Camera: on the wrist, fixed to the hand. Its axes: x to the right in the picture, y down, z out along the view.
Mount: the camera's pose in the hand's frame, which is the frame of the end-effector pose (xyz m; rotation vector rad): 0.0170 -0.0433 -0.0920 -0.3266 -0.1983 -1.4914
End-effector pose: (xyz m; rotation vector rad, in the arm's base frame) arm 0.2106 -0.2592 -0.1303 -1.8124 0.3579 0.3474
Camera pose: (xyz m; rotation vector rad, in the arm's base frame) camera 0.2487 -0.3379 -0.0757 -1.8433 -1.2250 -0.4957
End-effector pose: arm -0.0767 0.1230 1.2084 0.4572 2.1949 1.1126
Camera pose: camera -0.1519 0.0525 1.2079 -1.0281 1.4413 0.4589
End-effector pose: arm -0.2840 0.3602 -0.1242 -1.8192 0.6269 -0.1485
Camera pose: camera -0.2918 0.2829 -0.0564 -2.2199 -1.0006 -0.8611
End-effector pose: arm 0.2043 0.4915 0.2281 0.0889 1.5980 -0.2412
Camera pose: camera 0.1047 0.4670 0.2177 -1.3702 1.1985 -1.0693
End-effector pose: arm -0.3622 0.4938 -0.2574 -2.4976 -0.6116 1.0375
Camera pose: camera -0.2949 0.5237 -0.1852 -1.3312 -2.2661 0.5170
